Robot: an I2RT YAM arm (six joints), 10 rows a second.
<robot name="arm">
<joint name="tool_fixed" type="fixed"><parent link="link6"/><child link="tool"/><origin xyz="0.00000 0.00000 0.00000" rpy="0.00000 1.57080 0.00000"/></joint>
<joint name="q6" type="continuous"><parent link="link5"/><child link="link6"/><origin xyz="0.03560 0.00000 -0.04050" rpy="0.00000 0.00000 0.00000"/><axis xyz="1 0 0"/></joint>
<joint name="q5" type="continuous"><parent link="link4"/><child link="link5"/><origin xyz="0.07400 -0.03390 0.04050" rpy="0.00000 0.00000 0.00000"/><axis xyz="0 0 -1"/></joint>
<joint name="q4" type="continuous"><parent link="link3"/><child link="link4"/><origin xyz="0.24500 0.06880 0.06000" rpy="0.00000 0.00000 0.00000"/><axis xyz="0 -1 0"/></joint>
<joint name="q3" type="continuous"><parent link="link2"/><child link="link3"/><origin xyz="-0.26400 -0.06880 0.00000" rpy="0.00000 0.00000 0.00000"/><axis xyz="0 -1 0"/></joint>
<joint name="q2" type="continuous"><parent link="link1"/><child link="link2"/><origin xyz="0.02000 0.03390 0.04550" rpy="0.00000 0.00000 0.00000"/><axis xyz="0 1 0"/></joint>
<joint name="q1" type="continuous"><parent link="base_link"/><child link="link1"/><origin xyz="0.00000 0.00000 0.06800" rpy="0.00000 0.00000 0.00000"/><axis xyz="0 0 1"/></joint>
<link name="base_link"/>
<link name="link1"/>
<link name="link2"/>
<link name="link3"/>
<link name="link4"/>
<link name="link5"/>
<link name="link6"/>
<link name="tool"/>
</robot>
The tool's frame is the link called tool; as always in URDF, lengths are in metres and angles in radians. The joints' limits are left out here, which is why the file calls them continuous.
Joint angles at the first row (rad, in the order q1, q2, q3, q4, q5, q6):
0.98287 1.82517 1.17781 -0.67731 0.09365 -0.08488
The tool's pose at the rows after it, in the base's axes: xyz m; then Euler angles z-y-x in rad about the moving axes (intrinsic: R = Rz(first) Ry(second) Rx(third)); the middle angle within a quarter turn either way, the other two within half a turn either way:
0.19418, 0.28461, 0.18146, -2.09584, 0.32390, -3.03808
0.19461, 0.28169, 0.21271, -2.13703, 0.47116, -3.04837
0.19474, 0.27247, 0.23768, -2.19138, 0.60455, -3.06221
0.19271, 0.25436, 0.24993, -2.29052, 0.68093, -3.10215
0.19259, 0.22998, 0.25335, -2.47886, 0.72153, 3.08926
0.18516, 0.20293, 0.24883, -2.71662, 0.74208, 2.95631
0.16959, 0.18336, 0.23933, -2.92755, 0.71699, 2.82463
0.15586, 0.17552, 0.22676, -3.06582, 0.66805, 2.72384
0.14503, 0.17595, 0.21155, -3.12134, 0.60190, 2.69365
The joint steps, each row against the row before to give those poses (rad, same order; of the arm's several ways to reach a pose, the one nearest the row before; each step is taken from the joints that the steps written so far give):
-0.00227 -0.05456 -0.00037 0.02935 -0.01106 0.02290
-0.00611 -0.09004 -0.00078 0.05456 -0.00305 0.03510
-0.01526 -0.08923 -0.02365 0.06488 0.00497 0.03433
-0.02670 -0.08967 -0.05723 0.04042 0.00610 0.05607
-0.04769 -0.08810 -0.07550 0.02859 0.00381 0.10338
-0.04043 -0.10874 -0.11369 0.04196 0.00802 0.13962
-0.00382 -0.10147 -0.10950 0.01871 0.01144 0.15450
0.02136 -0.05607 -0.08316 0.02518 0.00038 0.13237
0.03775 -0.00419 -0.05265 0.01033 0.00304 0.10032

